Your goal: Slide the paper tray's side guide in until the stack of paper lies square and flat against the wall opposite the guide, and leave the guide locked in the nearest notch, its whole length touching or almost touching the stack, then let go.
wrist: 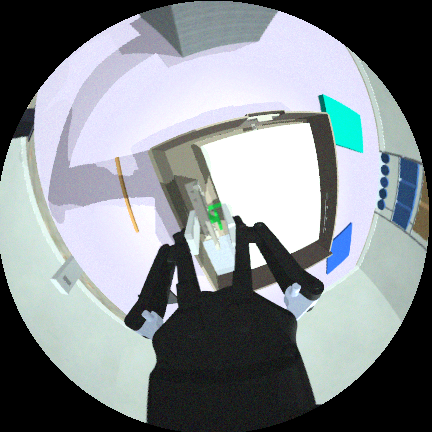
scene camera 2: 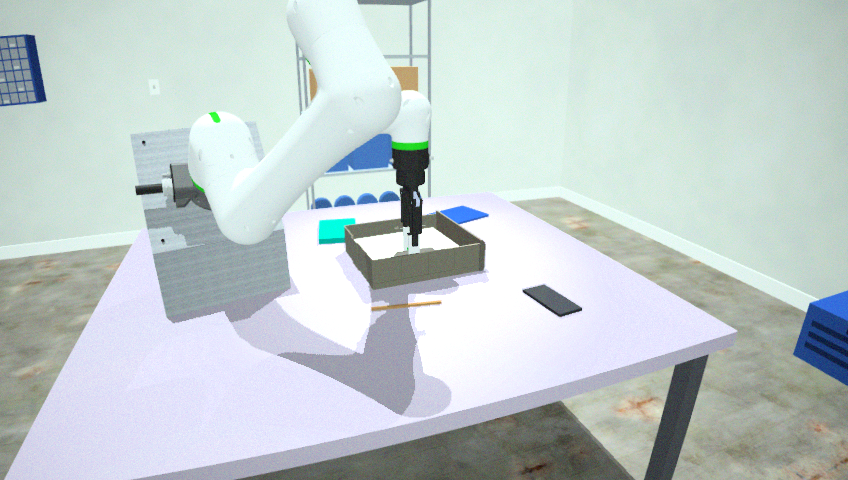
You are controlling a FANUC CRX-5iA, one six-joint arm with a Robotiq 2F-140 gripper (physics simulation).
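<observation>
The brown paper tray stands on the table with a white paper stack inside. In the wrist view the stack reaches the far wall on the right. The pale side guide, with a green latch, runs along the stack's near edge. A gap remains between the guide and the tray wall behind it. My gripper points straight down into the tray. It is closed most of the way. Its fingers stand on either side of the guide's upright grip without squeezing it.
A teal pad and a blue pad lie behind the tray. A wooden stick lies in front of it and a black slab to its right. A grey block stands at the left, and a shelf rack behind.
</observation>
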